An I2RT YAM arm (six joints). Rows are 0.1 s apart.
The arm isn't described. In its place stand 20 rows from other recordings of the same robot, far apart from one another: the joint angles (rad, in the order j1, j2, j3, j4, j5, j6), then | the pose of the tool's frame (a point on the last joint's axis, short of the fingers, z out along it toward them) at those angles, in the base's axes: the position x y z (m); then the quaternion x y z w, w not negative.
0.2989 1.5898 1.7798 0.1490 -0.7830 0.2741 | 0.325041 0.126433 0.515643 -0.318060 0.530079 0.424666 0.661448
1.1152 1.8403 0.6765 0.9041 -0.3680 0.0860 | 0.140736 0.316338 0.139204 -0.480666 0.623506 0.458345 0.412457
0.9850 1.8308 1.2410 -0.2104 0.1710 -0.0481 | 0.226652 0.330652 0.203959 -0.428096 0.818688 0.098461 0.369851
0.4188 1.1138 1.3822 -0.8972 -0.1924 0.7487 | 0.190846 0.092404 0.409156 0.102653 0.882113 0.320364 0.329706
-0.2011 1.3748 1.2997 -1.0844 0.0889 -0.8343 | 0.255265 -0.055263 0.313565 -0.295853 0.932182 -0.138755 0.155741
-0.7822 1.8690 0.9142 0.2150 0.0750 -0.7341 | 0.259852 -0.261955 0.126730 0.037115 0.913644 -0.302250 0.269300
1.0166 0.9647 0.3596 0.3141 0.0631 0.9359 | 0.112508 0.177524 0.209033 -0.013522 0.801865 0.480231 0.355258
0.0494 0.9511 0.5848 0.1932 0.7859 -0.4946 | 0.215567 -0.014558 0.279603 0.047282 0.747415 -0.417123 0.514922
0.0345 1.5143 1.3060 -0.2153 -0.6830 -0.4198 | 0.348853 0.034522 0.343350 -0.355304 0.730191 0.178199 0.555720
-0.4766 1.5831 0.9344 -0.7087 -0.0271 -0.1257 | 0.247408 -0.126650 0.170176 0.172122 0.979211 -0.018720 0.105690
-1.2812 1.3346 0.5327 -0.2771 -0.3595 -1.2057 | 0.075507 -0.209545 0.141212 -0.007474 0.955255 -0.171032 0.241206
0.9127 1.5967 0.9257 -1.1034 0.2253 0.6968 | 0.149439 0.180306 0.165617 -0.117861 0.981532 -0.150304 0.010581
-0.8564 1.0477 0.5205 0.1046 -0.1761 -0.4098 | 0.155065 -0.169291 0.226064 0.138656 0.826238 -0.260537 0.479818
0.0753 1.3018 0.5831 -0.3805 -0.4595 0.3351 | 0.220043 0.032434 0.157511 0.069886 0.945694 0.263139 0.177588
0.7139 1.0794 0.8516 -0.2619 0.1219 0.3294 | 0.187355 0.156585 0.297957 -0.132754 0.846057 0.210676 0.471360
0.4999 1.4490 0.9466 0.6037 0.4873 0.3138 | 0.303274 0.146647 0.320821 0.117779 0.664417 0.136421 0.725305
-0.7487 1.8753 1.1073 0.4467 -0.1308 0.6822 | 0.311402 -0.283008 0.203798 0.502064 0.635990 0.033577 0.585082
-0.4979 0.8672 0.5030 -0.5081 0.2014 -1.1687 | 0.145537 -0.087216 0.200221 -0.275226 0.894101 -0.315510 0.159021
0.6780 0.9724 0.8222 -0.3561 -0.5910 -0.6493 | 0.153504 0.149096 0.304071 -0.624196 0.558323 0.257874 0.481826
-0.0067 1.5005 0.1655 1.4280 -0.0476 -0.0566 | 0.226125 0.000179 0.162821 -0.034383 0.672635 -0.007366 0.739139
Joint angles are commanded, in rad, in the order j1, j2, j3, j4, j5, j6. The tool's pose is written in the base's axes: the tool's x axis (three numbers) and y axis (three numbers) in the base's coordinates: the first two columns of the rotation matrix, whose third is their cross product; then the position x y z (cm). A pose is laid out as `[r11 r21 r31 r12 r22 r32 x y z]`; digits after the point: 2 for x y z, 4 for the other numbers.
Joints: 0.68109, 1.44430, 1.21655, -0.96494, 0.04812, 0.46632
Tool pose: [-0.9215 -0.1688 -0.3498 -0.2248 0.9662 0.1260 21.81 17.46 27.67]
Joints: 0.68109, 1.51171, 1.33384, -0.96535, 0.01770, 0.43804
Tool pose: [-0.9048 -0.1874 -0.3823 -0.2651 0.9506 0.1613 23.47 18.94 29.30]
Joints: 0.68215, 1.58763, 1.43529, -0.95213, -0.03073, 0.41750
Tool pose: [-0.8937 -0.2037 -0.3999 -0.3047 0.9296 0.2074 25.16 20.57 30.17]
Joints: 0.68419, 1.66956, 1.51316, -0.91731, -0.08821, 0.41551
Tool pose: [-0.8905 -0.2074 -0.4050 -0.3309 0.9062 0.2633 26.89 22.34 30.11]
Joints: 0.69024, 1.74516, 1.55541, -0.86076, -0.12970, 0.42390
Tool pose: [-0.8899 -0.2059 -0.4070 -0.3455 0.8869 0.3068 28.40 24.04 29.14]
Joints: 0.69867, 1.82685, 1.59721, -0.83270, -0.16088, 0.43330
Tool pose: [-0.8987 -0.2136 -0.3831 -0.3496 0.8763 0.3314 29.67 25.66 27.62]
